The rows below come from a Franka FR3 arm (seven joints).
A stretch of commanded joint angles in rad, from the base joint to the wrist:
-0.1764, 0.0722, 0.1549, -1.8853, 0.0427, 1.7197, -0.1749
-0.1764, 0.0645, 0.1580, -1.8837, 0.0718, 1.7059, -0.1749
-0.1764, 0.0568, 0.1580, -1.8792, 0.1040, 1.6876, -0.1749
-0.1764, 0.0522, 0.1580, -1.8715, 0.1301, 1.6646, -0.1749
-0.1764, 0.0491, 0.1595, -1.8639, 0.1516, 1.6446, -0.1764
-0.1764, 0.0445, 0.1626, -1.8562, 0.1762, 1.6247, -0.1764
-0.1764, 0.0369, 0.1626, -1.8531, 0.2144, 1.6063, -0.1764
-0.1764, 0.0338, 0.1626, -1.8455, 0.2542, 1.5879, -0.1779
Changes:
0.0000, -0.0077, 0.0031, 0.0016, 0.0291, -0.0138, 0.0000
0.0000, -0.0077, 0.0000, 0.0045, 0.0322, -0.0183, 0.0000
0.0000, -0.0046, 0.0000, 0.0077, 0.0261, -0.0230, 0.0000
0.0000, -0.0031, 0.0015, 0.0076, 0.0215, -0.0200, -0.0015
0.0000, -0.0046, 0.0031, 0.0077, 0.0246, -0.0199, 0.0000
0.0000, -0.0076, 0.0000, 0.0031, 0.0382, -0.0184, 0.0000
0.0000, -0.0031, 0.0000, 0.0076, 0.0398, -0.0184, -0.0015

